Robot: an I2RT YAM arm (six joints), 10 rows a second.
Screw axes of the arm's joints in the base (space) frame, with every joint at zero. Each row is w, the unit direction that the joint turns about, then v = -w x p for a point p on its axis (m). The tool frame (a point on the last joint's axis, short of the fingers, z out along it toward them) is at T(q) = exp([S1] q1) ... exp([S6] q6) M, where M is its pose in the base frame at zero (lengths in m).
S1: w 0 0 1 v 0 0 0
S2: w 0 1 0 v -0.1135 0 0.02
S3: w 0 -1 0 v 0.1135 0 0.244
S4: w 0 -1 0 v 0.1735 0 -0.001
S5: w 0 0 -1 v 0 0.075 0
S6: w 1 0 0 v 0 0.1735 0
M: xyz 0.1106 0 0.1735 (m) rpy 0 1.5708 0 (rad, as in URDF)
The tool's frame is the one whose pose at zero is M.
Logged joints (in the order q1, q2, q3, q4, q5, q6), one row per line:
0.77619 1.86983 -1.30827 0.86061 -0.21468 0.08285
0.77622 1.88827 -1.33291 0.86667 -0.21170 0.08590
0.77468 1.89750 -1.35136 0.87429 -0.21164 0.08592
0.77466 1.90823 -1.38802 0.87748 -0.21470 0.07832
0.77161 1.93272 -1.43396 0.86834 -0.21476 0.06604
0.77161 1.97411 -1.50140 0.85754 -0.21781 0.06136
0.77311 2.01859 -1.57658 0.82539 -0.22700 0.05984
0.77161 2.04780 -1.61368 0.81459 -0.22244 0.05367
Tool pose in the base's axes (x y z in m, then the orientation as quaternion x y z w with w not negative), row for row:
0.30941 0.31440 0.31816 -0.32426 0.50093 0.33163 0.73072
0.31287 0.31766 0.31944 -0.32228 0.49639 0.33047 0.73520
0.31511 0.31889 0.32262 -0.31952 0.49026 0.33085 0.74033
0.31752 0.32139 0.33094 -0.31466 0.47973 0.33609 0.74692
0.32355 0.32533 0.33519 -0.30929 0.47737 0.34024 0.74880
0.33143 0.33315 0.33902 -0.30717 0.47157 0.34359 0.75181
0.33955 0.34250 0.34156 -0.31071 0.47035 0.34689 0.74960
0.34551 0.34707 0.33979 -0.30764 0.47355 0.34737 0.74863
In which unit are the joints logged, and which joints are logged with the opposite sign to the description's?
The joints are logged in radians. Opposite sign: q3, q6.
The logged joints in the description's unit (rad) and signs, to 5 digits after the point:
0.77619 1.86983 1.30827 0.86061 -0.21468 -0.08285
0.77622 1.88827 1.33291 0.86667 -0.21170 -0.08590
0.77468 1.89750 1.35136 0.87429 -0.21164 -0.08592
0.77466 1.90823 1.38802 0.87748 -0.21470 -0.07832
0.77161 1.93272 1.43396 0.86834 -0.21476 -0.06604
0.77161 1.97411 1.50140 0.85754 -0.21781 -0.06136
0.77311 2.01859 1.57658 0.82539 -0.22700 -0.05984
0.77161 2.04780 1.61368 0.81459 -0.22244 -0.05367

